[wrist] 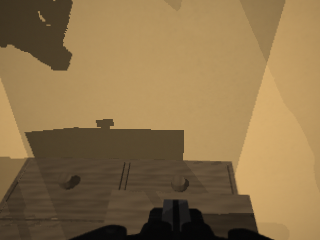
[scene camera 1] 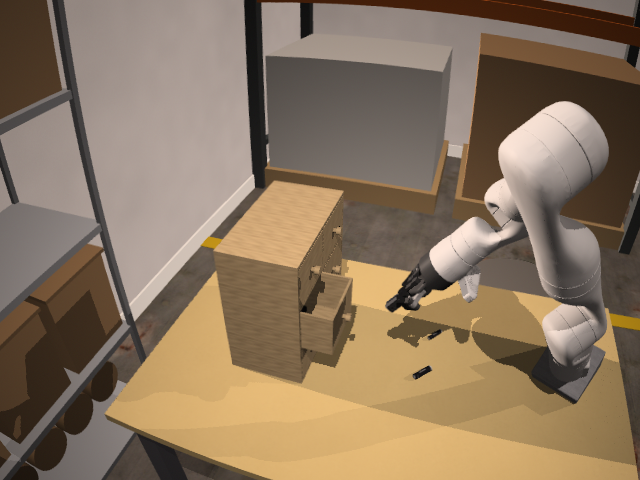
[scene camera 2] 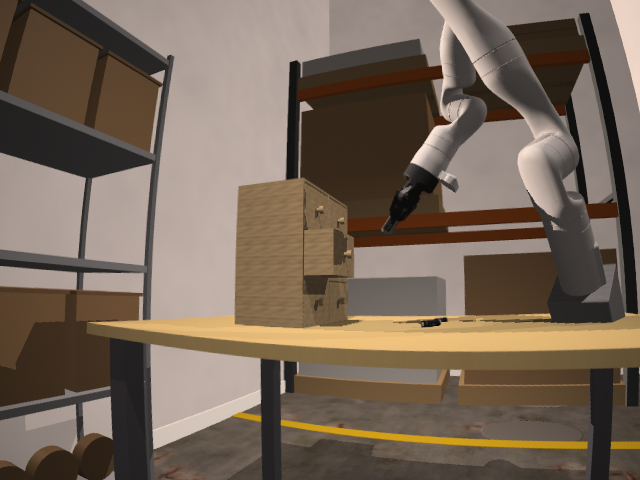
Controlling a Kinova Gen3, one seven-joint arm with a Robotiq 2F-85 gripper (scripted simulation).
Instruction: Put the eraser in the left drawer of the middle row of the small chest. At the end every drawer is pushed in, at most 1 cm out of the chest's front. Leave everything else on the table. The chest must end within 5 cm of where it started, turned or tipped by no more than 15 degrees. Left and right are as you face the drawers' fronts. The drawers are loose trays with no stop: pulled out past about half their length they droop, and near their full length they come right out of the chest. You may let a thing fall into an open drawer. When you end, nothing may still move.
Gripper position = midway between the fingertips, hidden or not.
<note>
I see my gripper (scene camera 1: 388, 307), a small wooden chest (scene camera 1: 257, 263) and a drawer (scene camera 2: 315, 292).
The small wooden chest is seen too in scene camera 2 (scene camera 2: 269, 272). My gripper is seen too in the wrist view (wrist: 175, 216) and in scene camera 2 (scene camera 2: 385, 233).
</note>
